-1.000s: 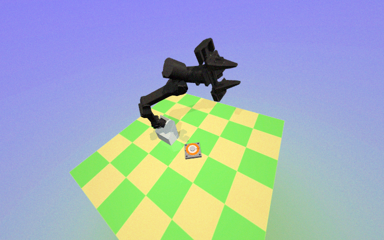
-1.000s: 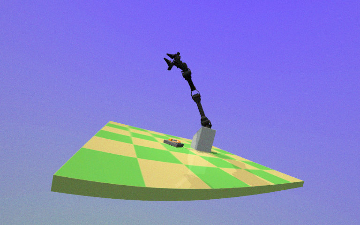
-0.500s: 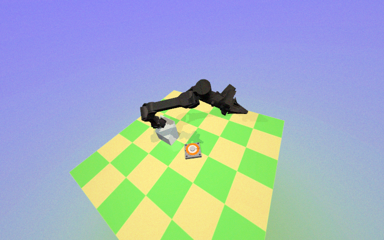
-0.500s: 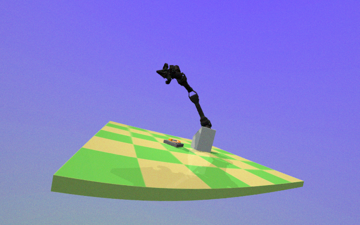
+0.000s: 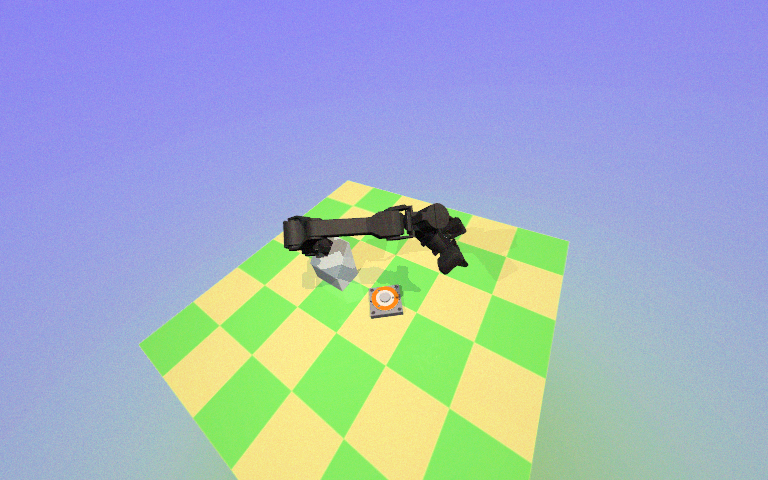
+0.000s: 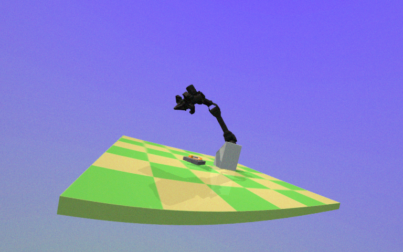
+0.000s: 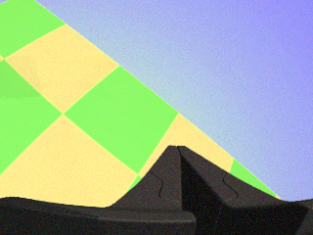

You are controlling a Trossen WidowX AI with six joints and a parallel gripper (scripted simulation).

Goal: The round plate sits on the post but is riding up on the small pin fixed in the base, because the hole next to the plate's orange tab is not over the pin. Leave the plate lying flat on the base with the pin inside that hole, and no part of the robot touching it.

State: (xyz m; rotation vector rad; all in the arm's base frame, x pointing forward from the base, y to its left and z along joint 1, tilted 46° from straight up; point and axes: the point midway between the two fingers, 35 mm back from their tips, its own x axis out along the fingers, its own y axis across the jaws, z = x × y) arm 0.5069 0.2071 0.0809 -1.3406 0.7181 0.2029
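The round plate lies 23 cm behind my gripper tip, 7 cm to the right of it and 28 cm below it. From my gripper tip the other things lie so: square grey base 25 cm behind, 9 cm to the right, 29 cm below.
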